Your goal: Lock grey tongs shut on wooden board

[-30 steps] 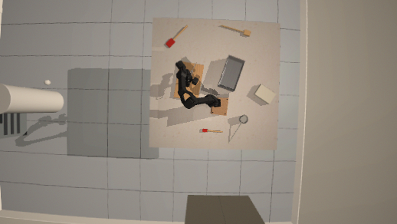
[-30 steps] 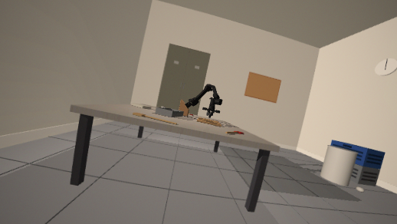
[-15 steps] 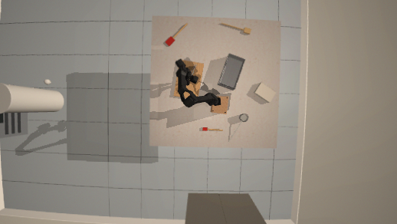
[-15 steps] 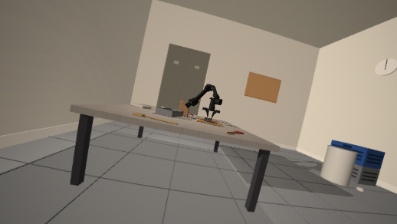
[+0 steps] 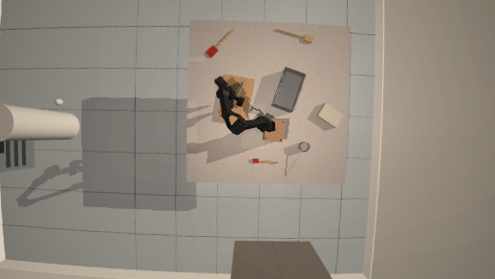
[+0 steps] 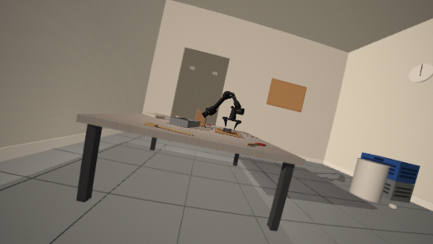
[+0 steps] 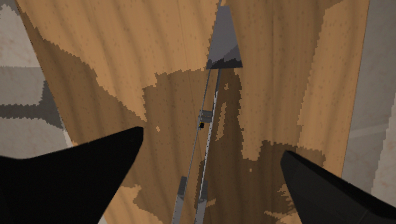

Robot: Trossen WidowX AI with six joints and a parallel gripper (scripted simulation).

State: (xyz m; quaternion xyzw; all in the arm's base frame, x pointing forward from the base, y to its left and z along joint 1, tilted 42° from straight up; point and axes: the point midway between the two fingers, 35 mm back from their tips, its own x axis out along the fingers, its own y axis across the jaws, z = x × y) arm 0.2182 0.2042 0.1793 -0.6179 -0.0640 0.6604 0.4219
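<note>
Right now the wooden board is 40 mm below my gripper tip, 20 mm to the right of it and 20 mm ahead of it. Also, from my gripper tip: cream block (770 mm to the right, 130 mm behind, 40 mm below); then red-headed tool (450 mm ahead, 100 mm to the left, 40 mm below); then grey roasting tin (430 mm to the right, 70 mm ahead, 20 mm below).
</note>
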